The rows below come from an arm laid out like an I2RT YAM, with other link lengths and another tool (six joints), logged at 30 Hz.
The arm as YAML. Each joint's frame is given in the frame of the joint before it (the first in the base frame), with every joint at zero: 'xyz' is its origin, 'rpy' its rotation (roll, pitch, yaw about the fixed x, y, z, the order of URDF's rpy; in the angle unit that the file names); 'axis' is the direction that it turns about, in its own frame. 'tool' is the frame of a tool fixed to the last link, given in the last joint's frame.
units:
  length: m
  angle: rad
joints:
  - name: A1
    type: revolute
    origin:
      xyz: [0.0, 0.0, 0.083]
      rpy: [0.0, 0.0, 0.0]
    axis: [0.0, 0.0, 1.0]
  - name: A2
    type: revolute
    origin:
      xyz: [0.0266, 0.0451, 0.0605]
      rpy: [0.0, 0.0, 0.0]
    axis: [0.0, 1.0, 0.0]
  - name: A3
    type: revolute
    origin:
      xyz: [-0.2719, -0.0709, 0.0]
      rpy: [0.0, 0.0, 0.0]
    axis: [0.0, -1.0, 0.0]
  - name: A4
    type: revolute
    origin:
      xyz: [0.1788, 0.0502, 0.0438]
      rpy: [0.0, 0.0, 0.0]
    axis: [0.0, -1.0, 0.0]
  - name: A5
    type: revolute
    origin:
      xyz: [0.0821, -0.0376, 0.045]
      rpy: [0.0, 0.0, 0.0]
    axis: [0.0, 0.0, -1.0]
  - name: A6
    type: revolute
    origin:
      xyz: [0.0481, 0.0, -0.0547]
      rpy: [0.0, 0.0, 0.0]
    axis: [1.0, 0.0, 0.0]
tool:
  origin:
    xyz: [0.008, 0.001, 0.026]
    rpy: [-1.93, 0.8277, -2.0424]
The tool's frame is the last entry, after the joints.
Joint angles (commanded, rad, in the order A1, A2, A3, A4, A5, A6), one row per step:
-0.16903, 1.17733, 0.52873, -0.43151, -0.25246, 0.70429
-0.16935, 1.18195, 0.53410, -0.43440, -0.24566, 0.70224
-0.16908, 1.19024, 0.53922, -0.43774, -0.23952, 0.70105
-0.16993, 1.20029, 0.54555, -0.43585, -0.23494, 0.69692
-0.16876, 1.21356, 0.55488, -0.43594, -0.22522, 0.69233
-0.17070, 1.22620, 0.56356, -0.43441, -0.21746, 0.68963
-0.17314, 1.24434, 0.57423, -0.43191, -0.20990, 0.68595
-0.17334, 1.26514, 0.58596, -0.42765, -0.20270, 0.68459
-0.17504, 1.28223, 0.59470, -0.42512, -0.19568, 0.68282
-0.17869, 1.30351, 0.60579, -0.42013, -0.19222, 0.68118
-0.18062, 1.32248, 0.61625, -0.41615, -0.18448, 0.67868
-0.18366, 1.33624, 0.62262, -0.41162, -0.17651, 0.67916
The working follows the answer.
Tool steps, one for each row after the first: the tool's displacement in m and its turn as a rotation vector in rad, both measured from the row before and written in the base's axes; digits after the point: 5 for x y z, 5 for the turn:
0.00089, -0.00057, 0.00048, -0.00656, 0.00278, -0.00176
0.00103, -0.00047, -0.00015, -0.00484, 0.00714, -0.00157
0.00199, -0.00068, 0.00030, -0.00569, 0.00185, 0.00059
0.00257, -0.00072, 0.00040, -0.01003, 0.00474, 0.00066
0.00247, -0.00117, 0.00039, -0.00768, 0.00318, -0.00315
0.00330, -0.00138, 0.00007, -0.00753, 0.00556, -0.00267
0.00396, -0.00113, -0.00007, -0.00614, 0.00568, -0.00225
0.00290, -0.00121, -0.00040, -0.00600, 0.00661, -0.00327
0.00385, -0.00156, -0.00044, -0.00290, 0.00548, -0.00373
0.00352, -0.00142, -0.00035, -0.00718, 0.00543, -0.00309
0.00235, -0.00152, -0.00049, -0.00633, 0.00416, -0.00691

Tool pose at each row, in the base's axes (x y z in m, rotation vector in rad; rounded; the steps above come from the unrounded poses):
0.16211, -0.04263, 0.20273, 0.12659, 2.92612, 0.33060
0.16301, -0.04320, 0.20320, 0.12878, 2.92942, 0.32078
0.16404, -0.04367, 0.20305, 0.13180, 2.93681, 0.31362
0.16603, -0.04434, 0.20335, 0.13050, 2.93939, 0.30537
0.16860, -0.04506, 0.20374, 0.12905, 2.94530, 0.29078
0.17107, -0.04623, 0.20413, 0.13322, 2.94879, 0.27905
0.17437, -0.04761, 0.20420, 0.13714, 2.95463, 0.26761
0.17833, -0.04874, 0.20414, 0.14064, 2.96049, 0.25825
0.18122, -0.04995, 0.20373, 0.14585, 2.96707, 0.24893
0.18507, -0.05151, 0.20329, 0.15193, 2.97219, 0.24414
0.18859, -0.05293, 0.20294, 0.15658, 2.97765, 0.23303
0.19095, -0.05445, 0.20245, 0.16679, 2.98118, 0.22270

